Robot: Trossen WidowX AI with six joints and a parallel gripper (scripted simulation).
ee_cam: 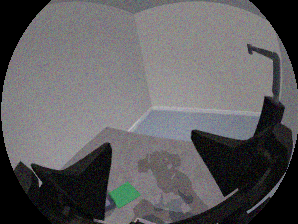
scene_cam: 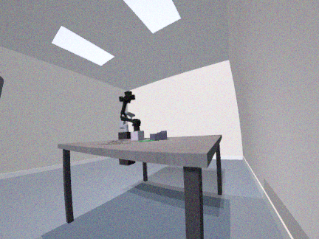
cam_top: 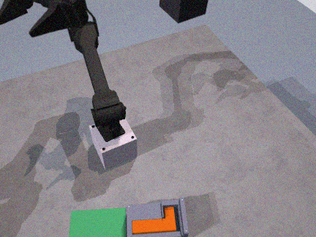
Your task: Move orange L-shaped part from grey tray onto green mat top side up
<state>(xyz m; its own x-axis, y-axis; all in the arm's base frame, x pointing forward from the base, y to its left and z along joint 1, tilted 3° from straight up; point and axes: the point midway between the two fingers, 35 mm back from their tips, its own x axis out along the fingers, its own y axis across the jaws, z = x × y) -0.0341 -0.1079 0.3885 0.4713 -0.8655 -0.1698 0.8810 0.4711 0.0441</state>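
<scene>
Now: the orange L-shaped part 430 mm below my gripper tip, 320 mm ahead of it and 130 mm to the left of it. The rest, counted from my gripper tip: green mat: 490 mm below, 250 mm ahead, 10 mm to the right.
</scene>
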